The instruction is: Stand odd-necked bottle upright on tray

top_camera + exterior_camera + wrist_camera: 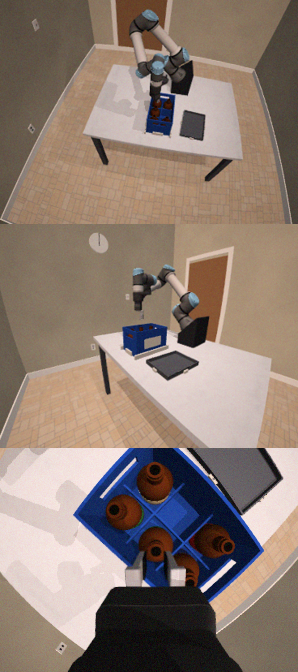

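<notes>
The blue crate is 160 mm below my hand and 40 mm to the left of it. The rest, counted from my hand: dark tray: 320 mm to the left, 230 mm below, 20 mm ahead; then bottle: 160 mm below, 90 mm ahead.
</notes>
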